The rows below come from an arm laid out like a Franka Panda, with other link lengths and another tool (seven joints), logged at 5 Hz.
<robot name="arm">
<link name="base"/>
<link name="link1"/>
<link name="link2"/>
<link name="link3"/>
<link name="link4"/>
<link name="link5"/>
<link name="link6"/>
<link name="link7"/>
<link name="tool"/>
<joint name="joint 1" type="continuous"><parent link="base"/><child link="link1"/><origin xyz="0 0 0.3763"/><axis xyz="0 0 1"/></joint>
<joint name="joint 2" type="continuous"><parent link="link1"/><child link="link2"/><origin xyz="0 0 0" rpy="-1.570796 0 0"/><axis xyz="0 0 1"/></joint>
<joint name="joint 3" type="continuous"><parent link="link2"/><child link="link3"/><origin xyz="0 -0.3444 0" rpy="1.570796 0 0"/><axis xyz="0 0 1"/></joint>
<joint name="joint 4" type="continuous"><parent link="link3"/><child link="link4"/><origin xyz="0.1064 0 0" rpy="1.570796 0 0"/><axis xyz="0 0 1"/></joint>
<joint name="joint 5" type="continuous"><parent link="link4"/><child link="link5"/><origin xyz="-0.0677 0.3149 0" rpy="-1.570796 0 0"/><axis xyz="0 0 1"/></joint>
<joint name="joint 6" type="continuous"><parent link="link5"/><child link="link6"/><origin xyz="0 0 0" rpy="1.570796 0 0"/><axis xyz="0 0 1"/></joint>
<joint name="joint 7" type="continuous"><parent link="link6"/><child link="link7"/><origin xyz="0.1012 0 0" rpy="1.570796 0 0"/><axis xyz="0 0 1"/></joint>
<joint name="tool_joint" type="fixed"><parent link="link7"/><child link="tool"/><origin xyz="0.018 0.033 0.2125" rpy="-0.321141 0 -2.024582"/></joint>
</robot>
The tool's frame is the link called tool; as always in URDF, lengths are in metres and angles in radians. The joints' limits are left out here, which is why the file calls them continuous.
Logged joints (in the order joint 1, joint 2, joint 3, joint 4, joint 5, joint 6, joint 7), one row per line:
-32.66, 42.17, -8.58, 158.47, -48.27, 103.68, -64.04
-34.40, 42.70, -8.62, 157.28, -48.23, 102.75, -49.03
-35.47, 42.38, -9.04, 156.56, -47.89, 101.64, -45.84
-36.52, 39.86, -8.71, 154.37, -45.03, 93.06, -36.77
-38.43, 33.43, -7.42, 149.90, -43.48, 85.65, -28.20
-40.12, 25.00, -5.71, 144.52, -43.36, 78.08, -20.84
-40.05, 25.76, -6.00, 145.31, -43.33, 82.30, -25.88
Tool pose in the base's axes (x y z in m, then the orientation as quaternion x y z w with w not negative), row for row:
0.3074, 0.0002, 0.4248, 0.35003, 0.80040, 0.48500, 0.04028
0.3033, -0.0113, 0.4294, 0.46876, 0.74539, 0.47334, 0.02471
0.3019, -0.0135, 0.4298, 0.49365, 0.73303, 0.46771, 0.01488
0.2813, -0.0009, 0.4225, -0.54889, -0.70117, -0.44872, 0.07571
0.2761, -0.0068, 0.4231, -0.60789, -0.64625, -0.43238, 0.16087
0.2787, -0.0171, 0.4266, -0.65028, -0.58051, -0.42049, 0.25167
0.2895, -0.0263, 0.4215, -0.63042, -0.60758, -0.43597, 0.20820
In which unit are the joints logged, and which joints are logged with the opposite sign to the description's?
The joints are logged in degrees. Opposite sign: joint 2, joint 3, joint 4, joint 5.
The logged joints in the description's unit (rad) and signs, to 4 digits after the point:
-0.5700, -0.7360, 0.1497, -2.7658, 0.8425, 1.8096, -1.1177
-0.6004, -0.7453, 0.1504, -2.7451, 0.8418, 1.7933, -0.8557
-0.6191, -0.7397, 0.1578, -2.7325, 0.8358, 1.7740, -0.8001
-0.6374, -0.6957, 0.1520, -2.6943, 0.7859, 1.6242, -0.6418
-0.6707, -0.5835, 0.1295, -2.6162, 0.7589, 1.4949, -0.4922
-0.7002, -0.4363, 0.0997, -2.5223, 0.7568, 1.3628, -0.3637
-0.6990, -0.4496, 0.1047, -2.5361, 0.7563, 1.4364, -0.4517

